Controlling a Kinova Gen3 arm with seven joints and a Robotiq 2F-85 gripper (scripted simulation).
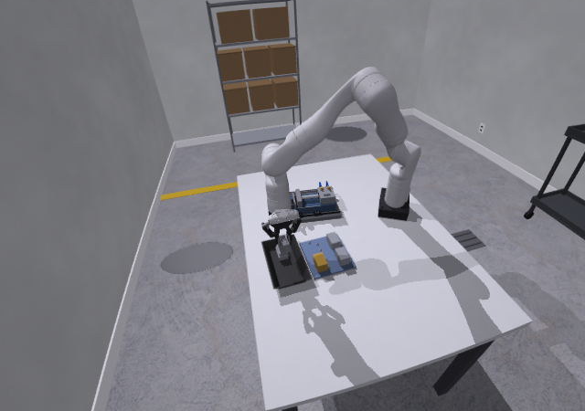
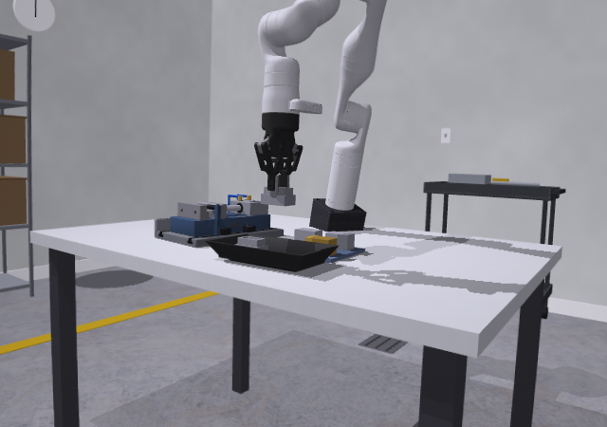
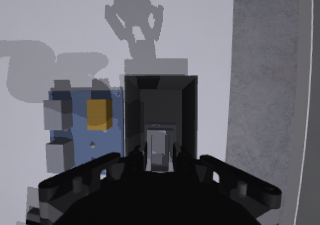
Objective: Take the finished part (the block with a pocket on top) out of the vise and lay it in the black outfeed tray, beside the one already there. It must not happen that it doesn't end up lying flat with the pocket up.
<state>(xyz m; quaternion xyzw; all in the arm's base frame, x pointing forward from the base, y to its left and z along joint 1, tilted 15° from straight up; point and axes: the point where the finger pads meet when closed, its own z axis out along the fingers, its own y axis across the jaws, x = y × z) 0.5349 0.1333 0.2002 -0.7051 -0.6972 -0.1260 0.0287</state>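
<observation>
My hand is 140 mm above the yellow block, 130 mm past it and 30 mm to the right of it. Round my hand: blue vise 320 mm to the right, 170 mm behind, 120 mm below; then blue fixture plate 170 mm behind, 160 mm below, 20 mm to the right.
</observation>
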